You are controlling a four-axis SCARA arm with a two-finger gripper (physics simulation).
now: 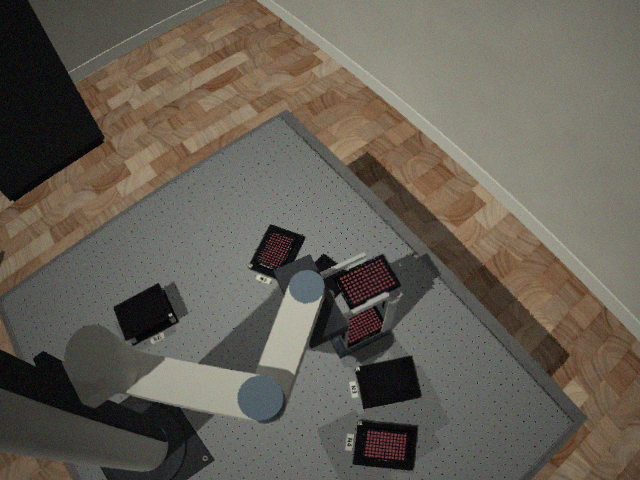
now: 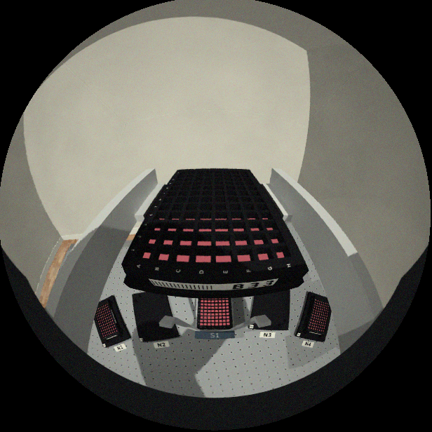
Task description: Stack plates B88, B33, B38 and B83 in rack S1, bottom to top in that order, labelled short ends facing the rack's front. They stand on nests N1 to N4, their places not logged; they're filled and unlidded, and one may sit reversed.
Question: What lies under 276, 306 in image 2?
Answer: A nest N3.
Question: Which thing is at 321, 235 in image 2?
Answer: The gripper.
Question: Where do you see a nest N3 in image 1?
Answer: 388, 382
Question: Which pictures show the gripper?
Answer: Image 1 and image 2: all of them.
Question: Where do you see a nest N2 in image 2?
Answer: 150, 307
